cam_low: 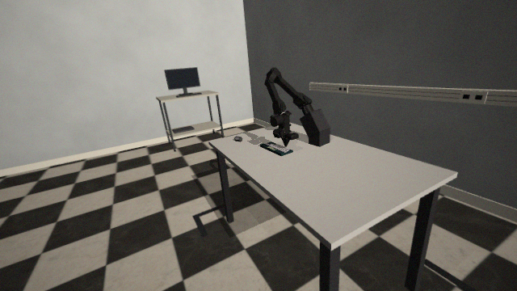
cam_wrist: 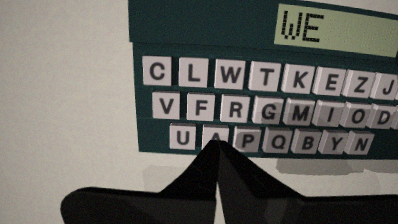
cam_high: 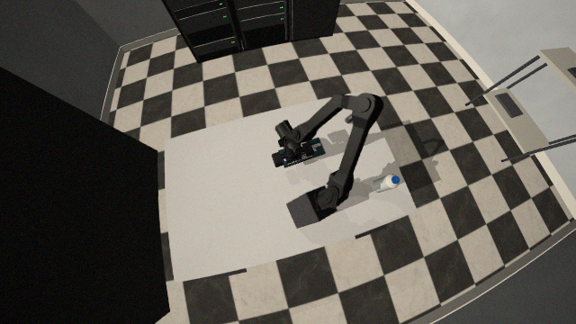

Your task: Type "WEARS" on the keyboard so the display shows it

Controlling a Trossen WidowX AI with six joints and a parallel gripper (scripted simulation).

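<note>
My hand is 150 mm to the left of the left-arrow key, 70 mm short of it and 50 mm above it. From my hand the other things lie so: dark object: 380 mm to the right, 210 mm ahead, 50 mm below.
</note>
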